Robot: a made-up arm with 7 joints. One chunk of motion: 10 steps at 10 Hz.
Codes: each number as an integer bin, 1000 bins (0 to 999) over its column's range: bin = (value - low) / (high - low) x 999, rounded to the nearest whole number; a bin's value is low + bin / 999 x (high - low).
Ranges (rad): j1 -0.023..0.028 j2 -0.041..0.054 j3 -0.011..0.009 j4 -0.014..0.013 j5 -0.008..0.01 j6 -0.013..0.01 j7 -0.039..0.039
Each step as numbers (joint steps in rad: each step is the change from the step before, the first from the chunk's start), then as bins.
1 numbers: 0.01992 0.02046 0.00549 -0.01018 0.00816 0.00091 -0.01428
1 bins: 841 646 824 141 897 604 317
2 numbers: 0.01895 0.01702 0.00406 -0.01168 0.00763 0.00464 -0.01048
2 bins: 822 610 752 86 867 766 365
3 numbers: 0.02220 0.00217 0.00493 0.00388 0.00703 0.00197 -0.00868
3 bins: 885 454 796 662 834 650 388
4 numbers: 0.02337 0.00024 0.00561 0.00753 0.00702 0.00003 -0.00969
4 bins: 908 434 830 797 834 566 375
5 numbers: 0.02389 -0.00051 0.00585 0.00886 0.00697 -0.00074 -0.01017
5 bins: 918 426 842 846 831 533 369
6 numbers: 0.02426 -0.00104 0.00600 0.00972 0.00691 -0.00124 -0.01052
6 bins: 926 420 849 878 828 511 365
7 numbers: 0.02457 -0.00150 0.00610 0.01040 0.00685 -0.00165 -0.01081
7 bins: 932 415 854 903 824 493 361
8 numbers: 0.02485 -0.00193 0.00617 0.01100 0.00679 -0.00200 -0.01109
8 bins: 937 411 858 925 821 478 357
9 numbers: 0.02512 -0.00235 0.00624 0.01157 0.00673 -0.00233 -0.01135
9 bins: 943 406 861 946 818 463 354
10 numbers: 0.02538 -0.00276 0.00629 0.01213 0.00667 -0.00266 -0.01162
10 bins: 948 402 864 967 814 449 351
